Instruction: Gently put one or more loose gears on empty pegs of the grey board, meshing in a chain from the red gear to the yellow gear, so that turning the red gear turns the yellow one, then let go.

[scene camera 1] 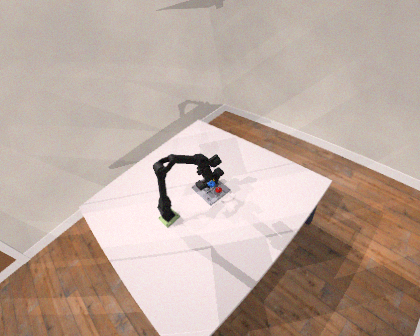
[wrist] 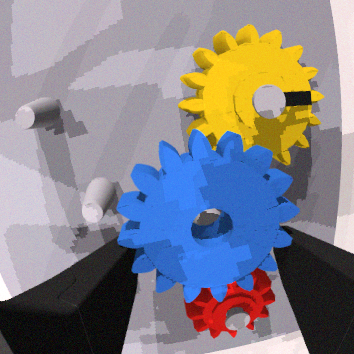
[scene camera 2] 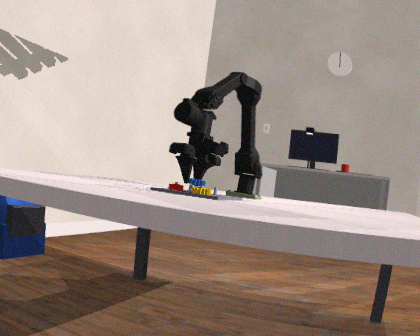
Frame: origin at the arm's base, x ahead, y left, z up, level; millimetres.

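Seen in the pictures: gripper, between the fingertips: [scene camera 1: 212, 186] [wrist: 207, 240] [scene camera 2: 191, 184]; arm's base, origin of its link: [scene camera 1: 168, 216] [scene camera 2: 244, 193].
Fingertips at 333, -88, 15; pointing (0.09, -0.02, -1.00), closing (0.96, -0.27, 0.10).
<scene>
Pixels of each thing's top centre, then the offset from my fingertips to it, as dx, dy, dz. Level surfaces: height alone.
- blue gear, centre of its top: [wrist: 214, 232] [scene camera 2: 196, 178] [scene camera 1: 211, 183] +2, +14, +19
- grey board, centre of its top: [wrist: 157, 215] [scene camera 2: 198, 184] [scene camera 1: 209, 186] -13, +17, +3
- yellow gear, centre of its top: [wrist: 264, 100] [scene camera 2: 201, 187] +32, +41, -2
- red gear, centre of its top: [wrist: 234, 313] [scene camera 2: 176, 183] [scene camera 1: 218, 189] +2, -43, -3
- white table, height of its surface: dz -28
My gripper [scene camera 2: 191, 181] [wrist: 207, 240] is shut on the blue gear [scene camera 1: 212, 184] [scene camera 2: 197, 182] [wrist: 175, 200] and holds it roughly level, higher than the gears on the grey board [scene camera 2: 159, 189] [wrist: 95, 30]. In the wrist view its hole shows a grey peg tip near the hole's upper edge, off centre. The yellow gear [scene camera 2: 201, 191] [wrist: 225, 80] sits on a peg beyond it. The red gear [scene camera 1: 218, 190] [scene camera 2: 176, 187] [wrist: 202, 312] sits on a peg on the near side, partly hidden by the blue gear. Whether teeth mesh is hidden.
Two bare pegs [wrist: 40, 114] [wrist: 101, 197] stand at the left of the board in the wrist view. The arm stands on a green base plate [scene camera 1: 169, 220] on the white table [scene camera 1: 150, 270]. A grey cabinet [scene camera 2: 330, 192] with a monitor [scene camera 2: 313, 146] stands behind.
</scene>
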